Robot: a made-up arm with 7 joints. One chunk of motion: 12 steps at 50 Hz.
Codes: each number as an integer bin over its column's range. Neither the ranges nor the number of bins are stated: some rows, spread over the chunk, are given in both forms.
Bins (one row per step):
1: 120 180 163 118 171 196 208
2: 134 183 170 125 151 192 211
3: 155 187 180 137 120 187 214
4: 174 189 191 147 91 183 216
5: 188 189 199 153 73 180 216
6: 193 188 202 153 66 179 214
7: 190 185 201 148 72 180 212
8: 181 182 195 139 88 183 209
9: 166 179 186 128 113 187 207
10: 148 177 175 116 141 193 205
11: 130 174 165 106 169 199 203
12: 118 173 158 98 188 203 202
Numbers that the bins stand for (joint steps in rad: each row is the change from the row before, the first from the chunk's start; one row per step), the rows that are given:
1: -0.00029 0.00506 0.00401 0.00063 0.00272 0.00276 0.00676
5: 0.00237 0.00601 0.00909 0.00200 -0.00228 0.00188 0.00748
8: 0.00210 0.00527 0.00853 0.00145 -0.00151 0.00205 0.00685
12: -0.00037 0.00432 0.00331 -0.00016 0.00358 0.00315 0.00622
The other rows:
2: 0.00025 0.00538 0.00500 0.00090 0.00170 0.00254 0.00703
3: 0.00108 0.00580 0.00641 0.00137 0.00012 0.00227 0.00730
4: 0.00182 0.00601 0.00796 0.00176 -0.00136 0.00205 0.00748
6: 0.00257 0.00591 0.00952 0.00200 -0.00264 0.00183 0.00730
7: 0.00245 0.00559 0.00938 0.00180 -0.00233 0.00188 0.00712
9: 0.00151 0.00495 0.00726 0.00102 -0.00024 0.00227 0.00667
10: 0.00080 0.00474 0.00571 0.00055 0.00119 0.00260 0.00649
11: 0.00010 0.00442 0.00429 0.00016 0.00262 0.00293 0.00631

